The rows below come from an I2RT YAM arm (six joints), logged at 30 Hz.
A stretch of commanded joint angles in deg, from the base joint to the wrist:
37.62, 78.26, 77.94, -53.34, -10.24, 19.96
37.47, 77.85, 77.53, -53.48, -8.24, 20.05
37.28, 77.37, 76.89, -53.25, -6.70, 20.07
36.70, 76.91, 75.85, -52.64, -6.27, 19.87
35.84, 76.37, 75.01, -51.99, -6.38, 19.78
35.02, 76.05, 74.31, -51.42, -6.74, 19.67
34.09, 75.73, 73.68, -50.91, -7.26, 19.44
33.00, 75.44, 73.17, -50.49, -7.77, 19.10
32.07, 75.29, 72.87, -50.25, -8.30, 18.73
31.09, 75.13, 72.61, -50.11, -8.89, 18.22
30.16, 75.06, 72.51, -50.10, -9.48, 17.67
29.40, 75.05, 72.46, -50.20, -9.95, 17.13
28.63, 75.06, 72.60, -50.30, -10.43, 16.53
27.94, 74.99, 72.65, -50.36, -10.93, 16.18
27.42, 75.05, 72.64, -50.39, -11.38, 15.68
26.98, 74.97, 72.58, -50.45, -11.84, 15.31
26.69, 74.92, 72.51, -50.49, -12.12, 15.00
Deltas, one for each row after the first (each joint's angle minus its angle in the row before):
-0.15, -0.41, -0.41, -0.14, 2.00, 0.09
-0.19, -0.48, -0.64, 0.23, 1.54, 0.02
-0.58, -0.46, -1.04, 0.61, 0.43, -0.20
-0.86, -0.54, -0.84, 0.65, -0.11, -0.09
-0.82, -0.32, -0.70, 0.57, -0.36, -0.11
-0.93, -0.32, -0.63, 0.51, -0.52, -0.23
-1.09, -0.29, -0.51, 0.42, -0.51, -0.34
-0.93, -0.15, -0.30, 0.24, -0.53, -0.37
-0.98, -0.16, -0.26, 0.14, -0.59, -0.51
-0.93, -0.07, -0.10, 0.01, -0.59, -0.55
-0.76, -0.01, -0.05, -0.10, -0.47, -0.54
-0.77, 0.01, 0.14, -0.10, -0.48, -0.60
-0.69, -0.07, 0.05, -0.06, -0.50, -0.35
-0.52, 0.06, -0.01, -0.03, -0.45, -0.50
-0.44, -0.08, -0.06, -0.06, -0.46, -0.37
-0.29, -0.05, -0.07, -0.04, -0.28, -0.31

